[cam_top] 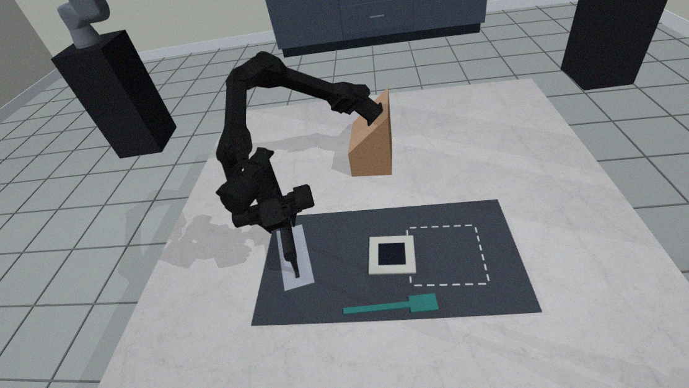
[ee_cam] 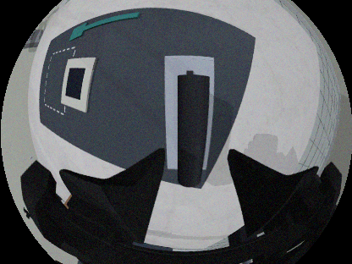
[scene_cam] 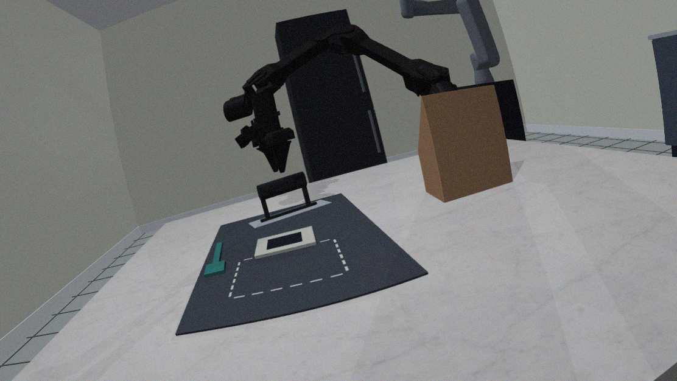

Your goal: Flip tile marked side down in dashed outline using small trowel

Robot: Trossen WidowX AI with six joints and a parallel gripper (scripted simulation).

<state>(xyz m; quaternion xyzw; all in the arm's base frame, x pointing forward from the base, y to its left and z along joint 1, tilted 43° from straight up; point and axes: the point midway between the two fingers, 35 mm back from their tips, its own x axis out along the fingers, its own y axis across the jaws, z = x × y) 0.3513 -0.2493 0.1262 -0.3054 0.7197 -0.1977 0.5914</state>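
Right now my gripper tip is 7 cm above the trowel, 2 cm short of it and 1 cm to the right of it. Round my gripper tip: dark mat: 25 cm to the left, 12 cm below, 4 cm ahead; tile: 26 cm to the left, 10 cm below, 4 cm ahead; teal flat tool: 26 cm to the left, 18 cm ahead, 10 cm below.
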